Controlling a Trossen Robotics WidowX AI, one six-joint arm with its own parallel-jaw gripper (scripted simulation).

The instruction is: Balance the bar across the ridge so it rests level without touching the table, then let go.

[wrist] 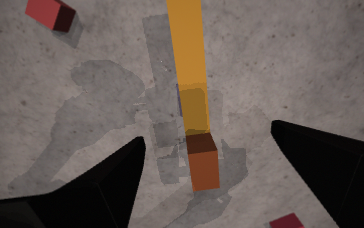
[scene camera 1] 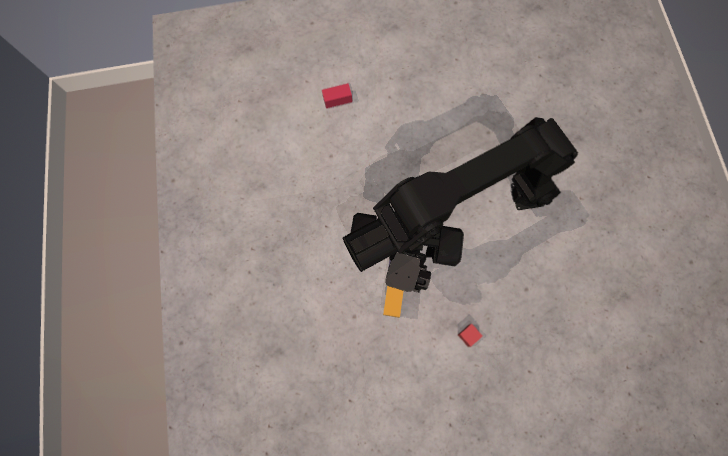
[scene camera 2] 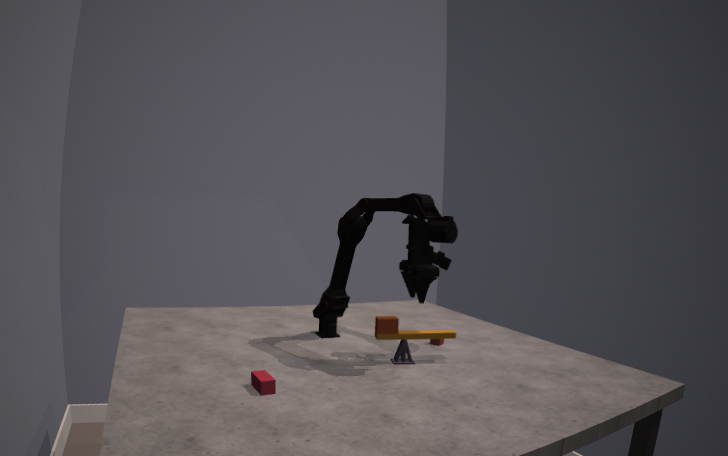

Labels:
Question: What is the gripper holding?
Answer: Nothing.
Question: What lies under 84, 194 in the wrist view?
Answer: The gripper.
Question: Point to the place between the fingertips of the gripper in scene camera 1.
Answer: At 401, 250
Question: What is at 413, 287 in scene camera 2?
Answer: The gripper.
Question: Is the gripper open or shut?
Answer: Open.

